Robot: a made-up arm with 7 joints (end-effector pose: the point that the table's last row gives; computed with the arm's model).
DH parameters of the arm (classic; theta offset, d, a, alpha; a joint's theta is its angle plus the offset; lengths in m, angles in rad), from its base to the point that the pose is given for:
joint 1: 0 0.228 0 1.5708
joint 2: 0 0.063 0 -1.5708
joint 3: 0 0.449 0.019 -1.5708
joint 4: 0 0.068 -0.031 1.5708
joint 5: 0 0.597 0 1.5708
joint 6: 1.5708 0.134 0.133 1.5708
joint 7: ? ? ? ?
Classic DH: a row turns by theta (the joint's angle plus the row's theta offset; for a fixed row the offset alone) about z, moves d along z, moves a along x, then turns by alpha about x.
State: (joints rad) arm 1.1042 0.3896 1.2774 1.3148 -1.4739 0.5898 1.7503
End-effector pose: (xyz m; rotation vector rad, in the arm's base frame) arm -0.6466 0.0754 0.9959 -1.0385 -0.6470 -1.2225
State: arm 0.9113 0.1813 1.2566 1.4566 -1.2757 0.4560 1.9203
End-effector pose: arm -0.4912 0.4149 0.9466 -1.6681 -0.4597 -1.1399
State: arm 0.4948 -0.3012 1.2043 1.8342 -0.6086 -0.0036 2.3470
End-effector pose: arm 0.0647 0.7352 0.4665 2.8111 -0.7169 0.6501
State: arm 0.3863 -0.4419 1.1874 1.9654 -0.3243 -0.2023 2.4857
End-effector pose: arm 0.1448 0.6614 0.2679 2.2754 -0.8626 0.3281
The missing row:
joint 7: 0 0.018 0 0
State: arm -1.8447 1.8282 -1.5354 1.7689 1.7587 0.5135 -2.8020
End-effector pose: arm -0.6805 0.4096 0.2442 -0.5013 -0.3256 0.3701
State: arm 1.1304 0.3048 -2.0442 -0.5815 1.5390 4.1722 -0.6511
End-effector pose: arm -0.0402 -0.0498 1.1899 2.3389 1.4060 -0.3623
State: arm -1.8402 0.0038 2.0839 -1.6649 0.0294 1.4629 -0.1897
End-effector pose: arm -0.6188 -0.1931 0.4626 2.1207 0.4272 -2.1954
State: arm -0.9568 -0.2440 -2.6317 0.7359 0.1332 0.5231 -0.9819
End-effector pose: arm -0.2815 0.0122 1.3285 0.5689 -1.5866 -1.0621
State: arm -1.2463 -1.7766 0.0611 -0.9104 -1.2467 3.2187 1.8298
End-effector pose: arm 0.1637 -0.6673 0.5409 -1.6122 -0.9767 -2.4266
